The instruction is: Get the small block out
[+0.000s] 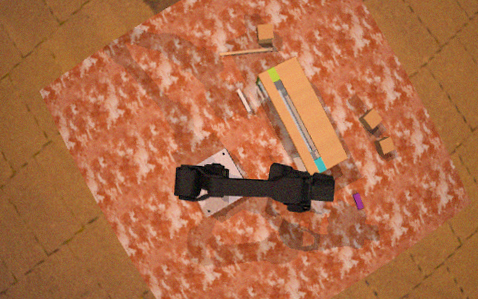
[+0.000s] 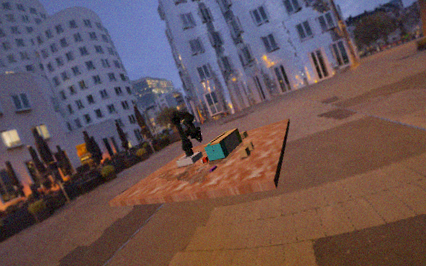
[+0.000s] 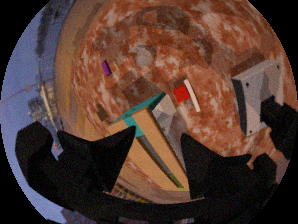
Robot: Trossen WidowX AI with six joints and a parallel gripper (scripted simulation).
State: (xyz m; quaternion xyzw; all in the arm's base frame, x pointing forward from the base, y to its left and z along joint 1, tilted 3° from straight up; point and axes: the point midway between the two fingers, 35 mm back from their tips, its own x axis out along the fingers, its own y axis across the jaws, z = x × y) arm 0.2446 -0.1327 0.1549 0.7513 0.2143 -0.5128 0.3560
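Now: gripper tip 30 mm past the small red block and 150 mm above it. The rest, counted from my gripper tip: thin wooden stick: 60 mm ahead, 470 mm to the left, 160 mm below; box: 60 mm ahead, 160 mm to the left, 100 mm below.
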